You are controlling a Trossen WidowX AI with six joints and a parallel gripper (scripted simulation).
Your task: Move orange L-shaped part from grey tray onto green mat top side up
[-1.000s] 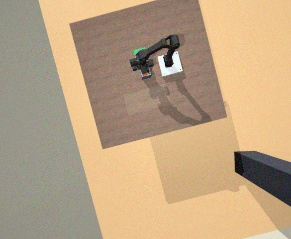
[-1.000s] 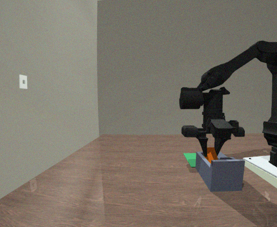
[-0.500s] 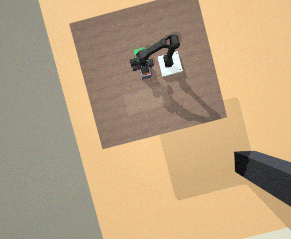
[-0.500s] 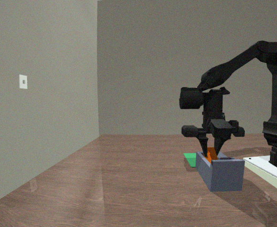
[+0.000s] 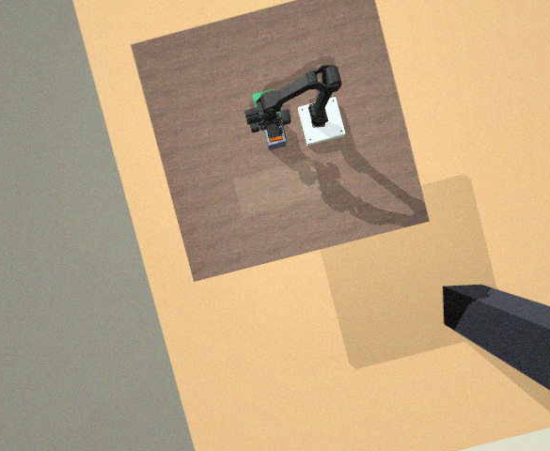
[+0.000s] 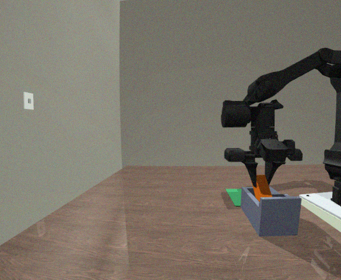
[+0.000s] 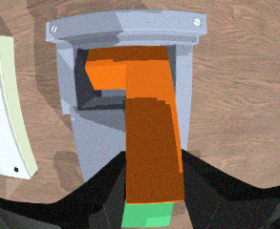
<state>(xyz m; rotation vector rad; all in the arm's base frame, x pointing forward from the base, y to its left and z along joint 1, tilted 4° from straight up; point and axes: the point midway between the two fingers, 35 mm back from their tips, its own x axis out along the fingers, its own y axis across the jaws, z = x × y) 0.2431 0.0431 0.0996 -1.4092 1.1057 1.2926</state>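
Now: the green mat 150 mm to the right of my gripper tip, 100 mm below it and 10 mm ahead of it. The rest, counted from my gripper tip: orange L-shaped part 30 mm to the left, 30 mm below, 20 mm behind.
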